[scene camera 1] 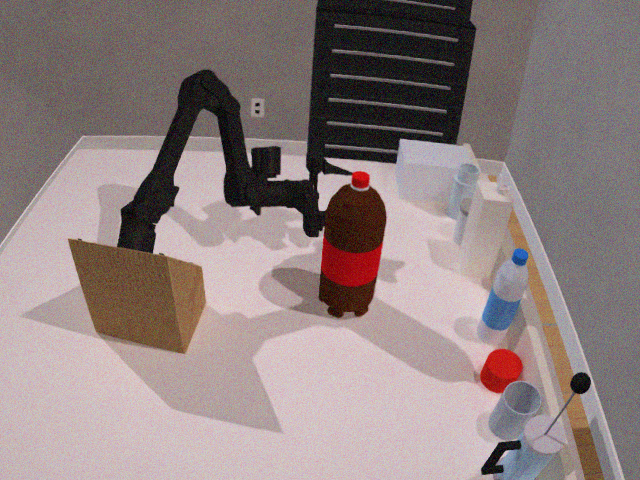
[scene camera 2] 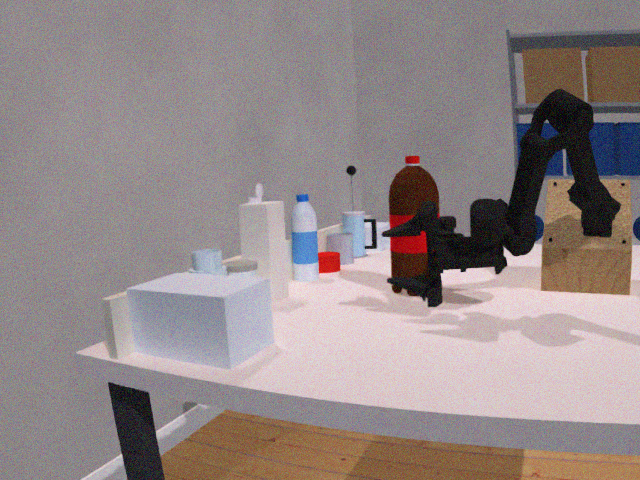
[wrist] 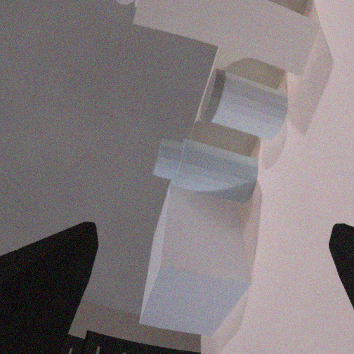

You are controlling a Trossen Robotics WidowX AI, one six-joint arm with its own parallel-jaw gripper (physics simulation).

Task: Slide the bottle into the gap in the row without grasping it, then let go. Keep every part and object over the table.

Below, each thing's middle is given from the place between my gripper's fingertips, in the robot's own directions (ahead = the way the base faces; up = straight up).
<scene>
My gripper is now 22 cm to the left of the brown bottle (scene camera 1: 355, 219), 3 cm below it and 3 cm short of it. Also, from my hand: tall glass (scene camera 1: 464, 182): 28 cm ahead, 17 cm to the left, 4 cm below; then white carton (scene camera 2: 262, 227): 31 cm ahead, 4 cm to the right, 1 cm above; then white box (scene camera 2: 220, 321): 27 cm to the left, 20 cm ahead, 6 cm below.
</scene>
